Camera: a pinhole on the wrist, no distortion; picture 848 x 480 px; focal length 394.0 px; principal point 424.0 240.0 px. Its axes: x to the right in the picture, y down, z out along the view. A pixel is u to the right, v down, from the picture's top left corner.
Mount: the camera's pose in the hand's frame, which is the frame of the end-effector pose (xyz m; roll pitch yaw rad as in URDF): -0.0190 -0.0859 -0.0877 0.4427 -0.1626 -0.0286
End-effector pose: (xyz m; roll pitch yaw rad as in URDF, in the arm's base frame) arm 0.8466 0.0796 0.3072 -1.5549 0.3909 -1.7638
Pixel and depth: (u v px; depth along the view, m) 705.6 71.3 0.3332
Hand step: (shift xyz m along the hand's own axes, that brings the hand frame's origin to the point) 0.1693 -0.3630 0.1876
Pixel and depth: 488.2 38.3 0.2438
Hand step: -0.0130 -0.3034 0.0834
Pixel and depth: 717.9 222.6 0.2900
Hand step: 0.1490 -0.2266 0.2005
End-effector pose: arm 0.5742 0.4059 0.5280 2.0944 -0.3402 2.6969
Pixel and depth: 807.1 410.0 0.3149
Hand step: 0.2272 -0.1051 0.3001
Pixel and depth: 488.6 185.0 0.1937
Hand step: -0.0172 -0.1934 0.0787
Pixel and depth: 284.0 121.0 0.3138
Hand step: -0.1746 -0.3016 0.1340
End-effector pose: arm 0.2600 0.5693 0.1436 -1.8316 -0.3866 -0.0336
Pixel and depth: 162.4 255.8 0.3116
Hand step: -0.2730 -0.2009 0.1619
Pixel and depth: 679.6 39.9 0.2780
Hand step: 0.1210 -0.3367 0.1297
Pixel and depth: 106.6 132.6 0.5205
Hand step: -0.5089 -0.4232 0.2486
